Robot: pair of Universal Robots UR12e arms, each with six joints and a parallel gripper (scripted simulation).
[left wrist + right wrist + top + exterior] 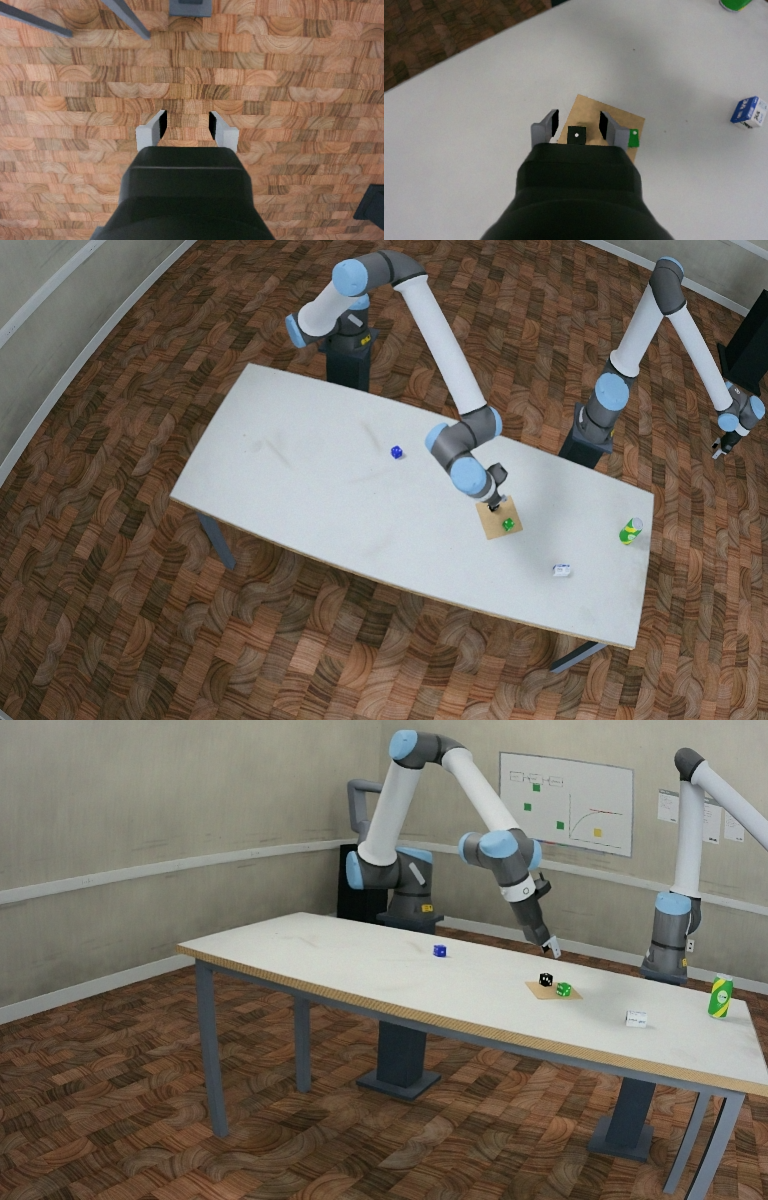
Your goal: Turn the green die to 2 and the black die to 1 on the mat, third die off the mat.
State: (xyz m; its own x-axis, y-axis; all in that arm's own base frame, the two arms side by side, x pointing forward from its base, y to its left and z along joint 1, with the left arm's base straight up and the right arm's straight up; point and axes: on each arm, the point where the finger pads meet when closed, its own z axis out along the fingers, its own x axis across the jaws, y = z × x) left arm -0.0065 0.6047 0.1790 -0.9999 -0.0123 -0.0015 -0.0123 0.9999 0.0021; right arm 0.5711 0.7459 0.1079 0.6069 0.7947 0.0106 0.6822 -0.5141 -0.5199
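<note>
Right now the black die is 9 cm below my right hand. The rest, counted from my right hand: small white box (15 cm ahead, 31 cm to the left, 9 cm below); tan mat (2 cm ahead, 3 cm to the left, 11 cm below); green die (5 cm ahead, 7 cm to the left, 9 cm below).
</note>
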